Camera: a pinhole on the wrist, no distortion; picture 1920 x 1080 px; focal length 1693.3 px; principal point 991.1 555.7 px. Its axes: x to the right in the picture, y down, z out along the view. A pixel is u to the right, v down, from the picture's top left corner.
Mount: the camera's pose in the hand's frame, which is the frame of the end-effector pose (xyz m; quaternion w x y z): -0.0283 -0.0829 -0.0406 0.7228 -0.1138 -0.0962 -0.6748
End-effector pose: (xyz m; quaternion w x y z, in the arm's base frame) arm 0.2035 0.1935 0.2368 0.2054 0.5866 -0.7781 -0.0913
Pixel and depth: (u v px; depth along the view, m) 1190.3 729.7 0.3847
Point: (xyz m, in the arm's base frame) 0.0634 0.1380 -0.0676
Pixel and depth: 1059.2 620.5 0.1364
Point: 0.2110 0.1901 0.1322
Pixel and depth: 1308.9 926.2 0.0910
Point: 0.2455 0.1731 0.1627
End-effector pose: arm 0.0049 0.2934 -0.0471 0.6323 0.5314 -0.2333 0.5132
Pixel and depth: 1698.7 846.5 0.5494
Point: 0.2953 -0.1580 0.1495
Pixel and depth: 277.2 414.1 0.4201
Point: -0.1289 -0.0363 0.0852
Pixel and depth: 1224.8 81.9 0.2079
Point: 0.0648 0.1121 -0.0832
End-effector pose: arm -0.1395 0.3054 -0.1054 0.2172 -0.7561 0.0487 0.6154
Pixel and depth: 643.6 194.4 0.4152
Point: -0.5105 0.3091 -0.0748
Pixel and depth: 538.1 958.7 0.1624
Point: -0.2317 0.3384 -0.1317
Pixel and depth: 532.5 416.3 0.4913
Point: -0.5757 0.2761 -0.1458
